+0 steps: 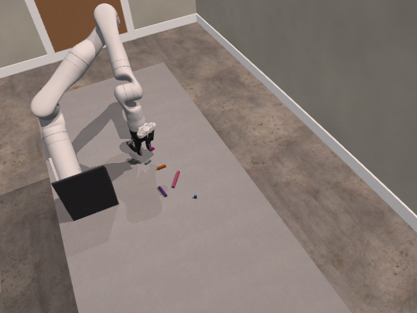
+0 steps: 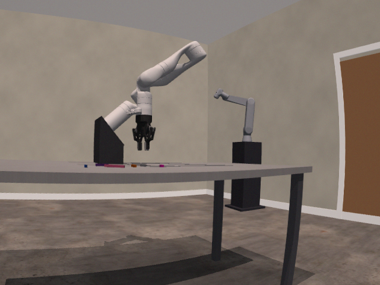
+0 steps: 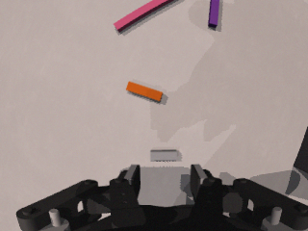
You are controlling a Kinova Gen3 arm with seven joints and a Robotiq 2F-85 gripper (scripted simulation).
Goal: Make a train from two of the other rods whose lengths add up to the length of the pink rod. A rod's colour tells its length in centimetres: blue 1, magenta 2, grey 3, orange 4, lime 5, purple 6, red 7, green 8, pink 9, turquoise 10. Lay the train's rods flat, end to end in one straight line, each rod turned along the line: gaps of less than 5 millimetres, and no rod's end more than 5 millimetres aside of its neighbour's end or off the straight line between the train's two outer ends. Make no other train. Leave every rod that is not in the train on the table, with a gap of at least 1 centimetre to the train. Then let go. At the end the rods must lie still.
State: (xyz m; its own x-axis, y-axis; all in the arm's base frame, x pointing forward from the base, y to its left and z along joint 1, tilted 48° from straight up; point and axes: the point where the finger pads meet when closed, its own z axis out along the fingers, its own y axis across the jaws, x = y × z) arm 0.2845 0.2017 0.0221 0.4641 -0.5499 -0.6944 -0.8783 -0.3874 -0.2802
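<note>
My hand is 8 cm above the grey rod. Also, from my hand: orange rod: 5 cm ahead, 5 cm to the right, 8 cm below; then magenta rod: 4 cm ahead, 8 cm to the left, 8 cm below; then pink rod: 10 cm ahead, 15 cm to the right, 8 cm below.
</note>
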